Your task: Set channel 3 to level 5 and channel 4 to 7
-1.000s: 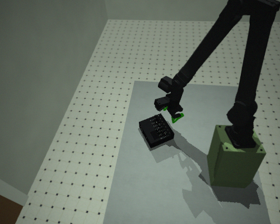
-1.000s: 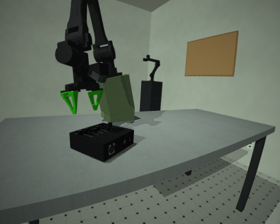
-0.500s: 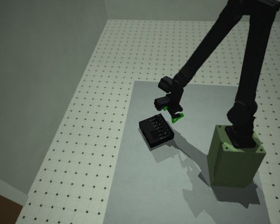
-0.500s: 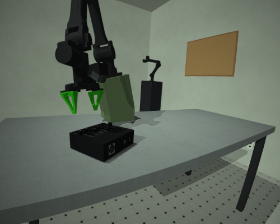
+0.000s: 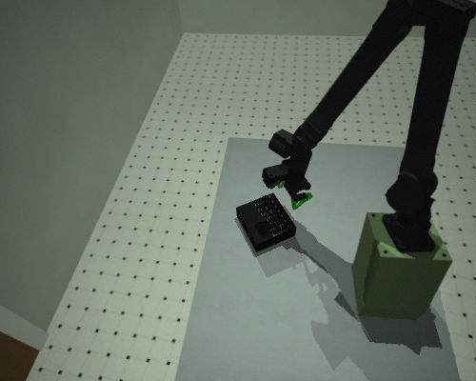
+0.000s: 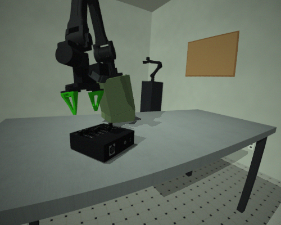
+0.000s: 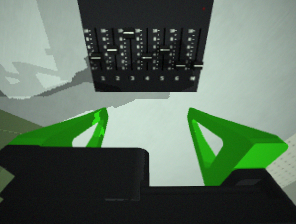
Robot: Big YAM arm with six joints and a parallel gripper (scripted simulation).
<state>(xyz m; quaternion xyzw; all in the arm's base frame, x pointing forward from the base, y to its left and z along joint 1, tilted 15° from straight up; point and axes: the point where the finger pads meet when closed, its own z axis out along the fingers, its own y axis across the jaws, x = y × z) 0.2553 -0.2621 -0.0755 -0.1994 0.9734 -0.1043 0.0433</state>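
My gripper is now 7 cm short of the channel 3 fader cap, 5 cm to the right of it and 5 cm above it. Also, from my hand: channel 4 fader cap 5 cm below, 5 cm ahead, 2 cm to the left.
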